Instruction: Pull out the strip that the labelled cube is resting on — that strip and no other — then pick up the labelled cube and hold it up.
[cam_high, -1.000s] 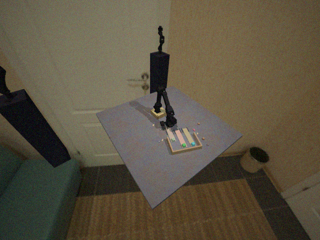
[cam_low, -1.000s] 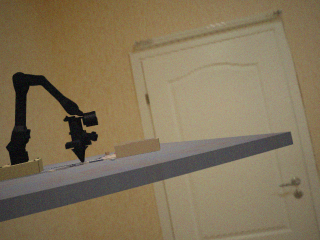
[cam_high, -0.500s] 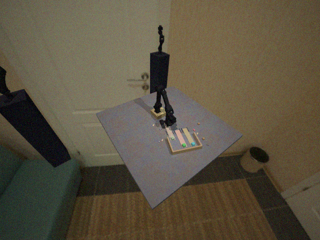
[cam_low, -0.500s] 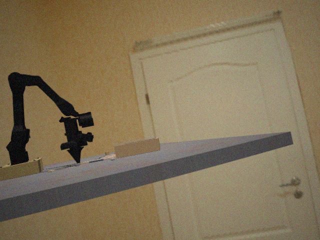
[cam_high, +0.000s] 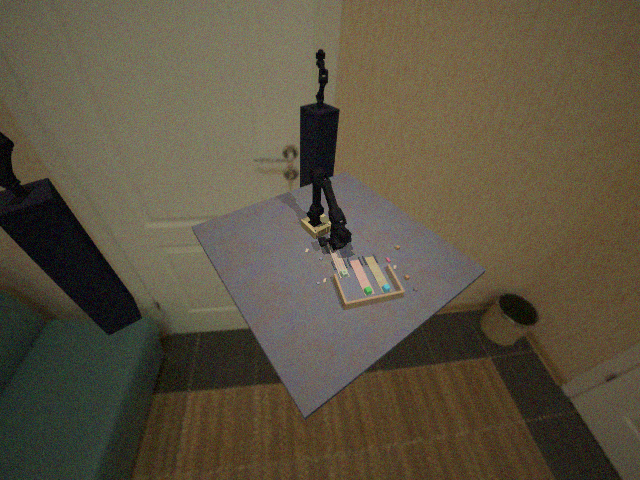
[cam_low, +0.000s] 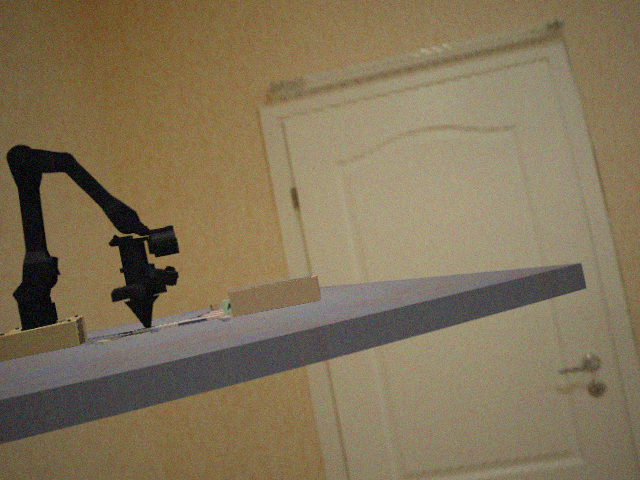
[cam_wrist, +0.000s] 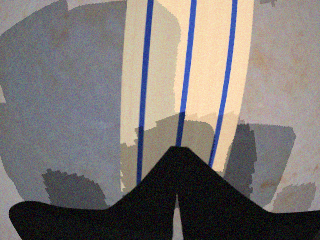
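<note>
My gripper tip is now 8 cm short of the strip and 4 cm to the left of it.
</note>
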